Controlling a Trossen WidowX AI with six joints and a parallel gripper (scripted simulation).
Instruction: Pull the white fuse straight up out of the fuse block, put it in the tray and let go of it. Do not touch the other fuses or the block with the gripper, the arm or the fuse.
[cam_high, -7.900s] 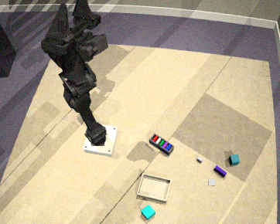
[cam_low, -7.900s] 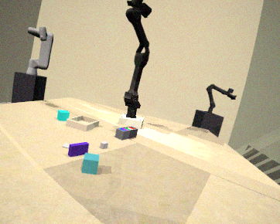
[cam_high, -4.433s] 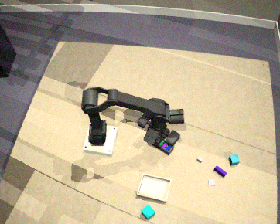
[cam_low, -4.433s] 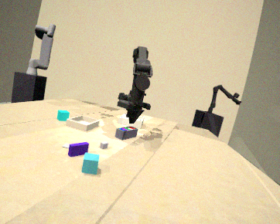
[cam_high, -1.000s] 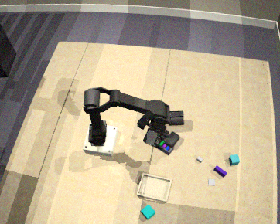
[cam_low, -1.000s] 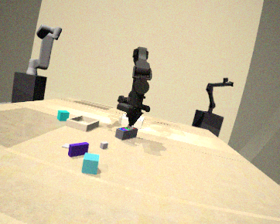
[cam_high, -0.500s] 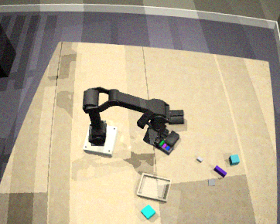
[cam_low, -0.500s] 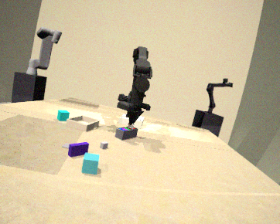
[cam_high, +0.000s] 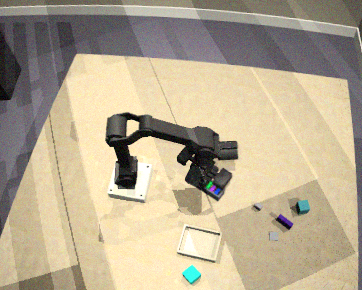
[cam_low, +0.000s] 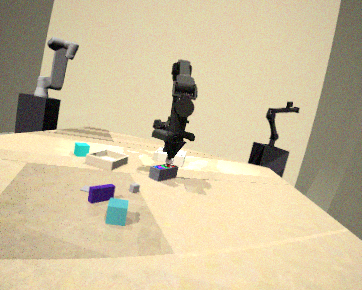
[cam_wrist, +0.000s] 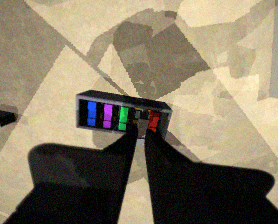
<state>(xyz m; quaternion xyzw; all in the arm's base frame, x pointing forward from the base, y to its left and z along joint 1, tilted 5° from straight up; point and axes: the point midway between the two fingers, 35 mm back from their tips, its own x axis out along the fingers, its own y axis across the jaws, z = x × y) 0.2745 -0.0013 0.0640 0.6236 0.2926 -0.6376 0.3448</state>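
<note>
Now: gripper tip 22 cm to the left of the beige tray, 6 cm above it and 2 cm past it. From my gripper tip the other things lie so: white fuse: 1 cm below; then purple block: 28 cm ahead, 15 cm to the right, 5 cm below; then cyan cube: 33 cm to the right, 4 cm below, 4 cm behind.
</note>
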